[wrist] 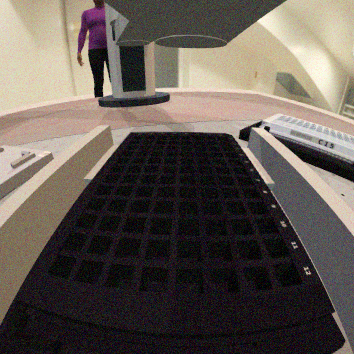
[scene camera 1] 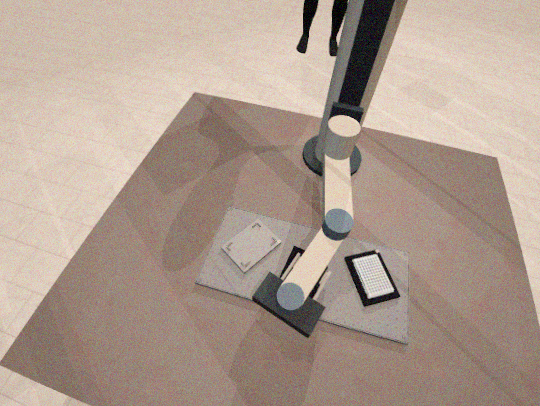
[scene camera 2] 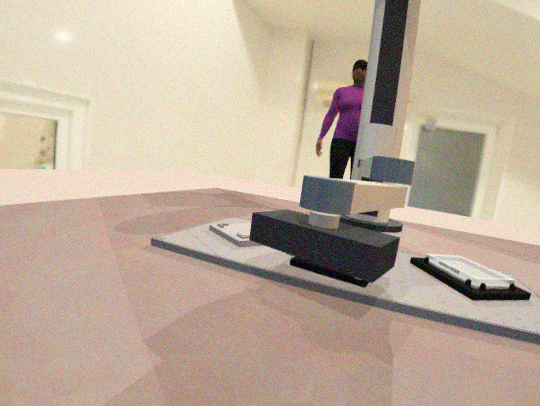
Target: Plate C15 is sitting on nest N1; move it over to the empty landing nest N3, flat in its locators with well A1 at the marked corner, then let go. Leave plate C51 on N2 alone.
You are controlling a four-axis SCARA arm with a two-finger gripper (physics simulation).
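My gripper is shut on a black well plate, low over the middle black nest. The plate's near end, by well row 12, looks higher than its far end. The gripper body hides whether it touches the nest. A white plate sits in the right black nest; its label seems to read C15 in the wrist view. No label shows on the held plate. A light grey nest with corner locators stands empty on the left. No nest numbers are readable.
The nests stand on a grey perforated board on a brown surface. The arm's column rises behind the board. A person in purple stands beyond it.
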